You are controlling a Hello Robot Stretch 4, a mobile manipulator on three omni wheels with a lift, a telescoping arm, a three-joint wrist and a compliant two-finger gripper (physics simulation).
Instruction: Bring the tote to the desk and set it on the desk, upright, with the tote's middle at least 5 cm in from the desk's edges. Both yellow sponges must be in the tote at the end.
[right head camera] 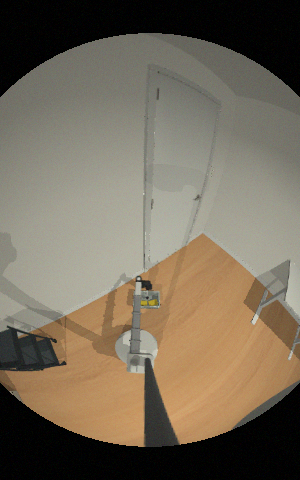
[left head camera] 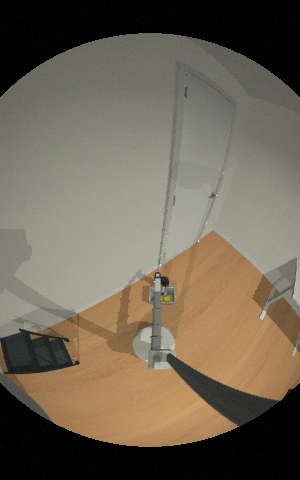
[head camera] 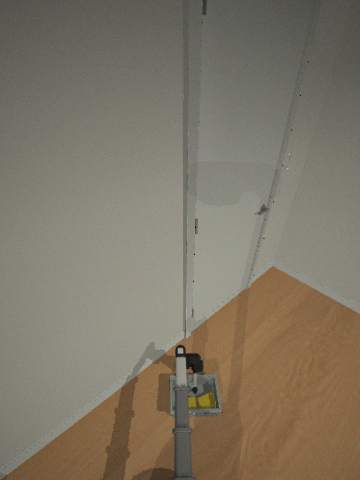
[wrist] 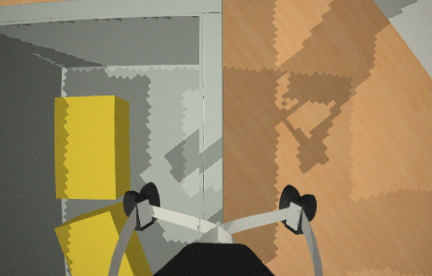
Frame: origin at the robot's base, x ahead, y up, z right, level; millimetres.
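Where they show: gripper, between the fingertips: (left head camera: 161,288).
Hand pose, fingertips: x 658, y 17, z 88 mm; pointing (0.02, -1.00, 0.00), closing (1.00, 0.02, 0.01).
Note:
Each offset is from my fingertips to the top centre of the thing.
The grey tote {dx -99, dy +80, dz -8 mm} (head camera: 207,413) (left head camera: 175,296) (right head camera: 159,300) (wrist: 212,60) stands upright on the wooden floor near the wall. Two yellow sponges lie inside: one sponge {dx -132, dy +7, dz -49 mm} (wrist: 90,147) is straight, the other sponge {dx -119, dy +7, dz +69 mm} (wrist: 95,245) is turned at an angle and partly hidden by a finger. My gripper (wrist: 219,199) is open and points down above the tote. In the wrist view its fingertips appear on either side of the tote's right wall, the left one over the inside and the right one over the floor. Their height against the rim is hard to tell.
A white-legged table (left head camera: 270,302) (right head camera: 260,306), which may be the desk, stands partly in view at the right wall. A dark shelved cart (left head camera: 15,352) stands at the left. A door (head camera: 225,240) (left head camera: 200,150) is behind the tote, close to the room corner.

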